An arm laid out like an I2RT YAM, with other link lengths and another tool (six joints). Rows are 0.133 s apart.
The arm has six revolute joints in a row. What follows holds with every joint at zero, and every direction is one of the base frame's. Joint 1 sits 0.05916 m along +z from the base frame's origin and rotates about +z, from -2.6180 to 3.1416 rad. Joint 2 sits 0.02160 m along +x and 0.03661 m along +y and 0.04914 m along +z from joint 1 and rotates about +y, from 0.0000 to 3.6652 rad. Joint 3 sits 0.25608 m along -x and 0.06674 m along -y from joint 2 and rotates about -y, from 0.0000 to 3.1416 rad. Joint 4 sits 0.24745 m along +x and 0.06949 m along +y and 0.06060 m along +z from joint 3 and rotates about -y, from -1.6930 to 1.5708 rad. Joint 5 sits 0.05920 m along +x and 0.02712 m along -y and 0.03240 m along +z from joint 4 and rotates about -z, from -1.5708 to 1.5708 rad. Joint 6 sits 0.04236 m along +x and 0.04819 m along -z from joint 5 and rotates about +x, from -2.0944 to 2.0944 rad. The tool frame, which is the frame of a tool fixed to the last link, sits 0.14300 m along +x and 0.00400 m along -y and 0.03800 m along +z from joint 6; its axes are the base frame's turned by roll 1.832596, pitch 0.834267 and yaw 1.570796 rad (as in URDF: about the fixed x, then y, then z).
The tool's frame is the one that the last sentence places.
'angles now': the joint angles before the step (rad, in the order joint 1, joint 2, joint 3, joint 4, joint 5, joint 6). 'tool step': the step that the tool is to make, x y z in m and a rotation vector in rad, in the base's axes. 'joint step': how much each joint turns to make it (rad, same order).
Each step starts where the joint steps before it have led.
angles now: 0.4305 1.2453 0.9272 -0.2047 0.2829 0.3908
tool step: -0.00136 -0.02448 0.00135 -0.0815 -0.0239 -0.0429
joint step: -0.0435 -0.0347 -0.0367 0.0145 0.0412 -0.0771
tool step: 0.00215 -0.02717 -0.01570 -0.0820 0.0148 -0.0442
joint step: -0.0660 -0.0023 -0.0538 0.0344 0.0167 -0.0774
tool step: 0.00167 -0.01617 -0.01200 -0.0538 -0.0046 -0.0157
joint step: -0.0466 -0.0004 -0.0575 0.0674 -0.0004 -0.0649
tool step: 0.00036 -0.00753 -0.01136 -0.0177 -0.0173 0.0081
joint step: -0.0343 -0.0030 -0.0664 0.0890 -0.0267 -0.0415
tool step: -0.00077 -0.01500 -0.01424 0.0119 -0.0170 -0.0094
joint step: -0.0606 -0.0027 -0.0759 0.0972 -0.0492 -0.0172
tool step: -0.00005 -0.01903 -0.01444 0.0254 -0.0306 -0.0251
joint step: -0.0713 0.0145 -0.0793 0.1281 -0.0507 -0.0015
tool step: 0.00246 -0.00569 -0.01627 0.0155 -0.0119 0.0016
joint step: -0.0317 0.0492 -0.0509 0.1135 -0.0363 -0.0007
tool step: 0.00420 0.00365 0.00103 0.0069 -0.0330 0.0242
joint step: -0.0057 0.0241 -0.0140 0.0727 -0.0293 -0.0077
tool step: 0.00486 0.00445 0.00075 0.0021 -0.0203 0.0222
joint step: 0.0000 0.0274 0.0000 0.0489 -0.0209 -0.0076
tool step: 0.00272 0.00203 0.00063 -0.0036 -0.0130 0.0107
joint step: -0.0001 0.0164 -0.0004 0.0305 -0.0085 -0.0080
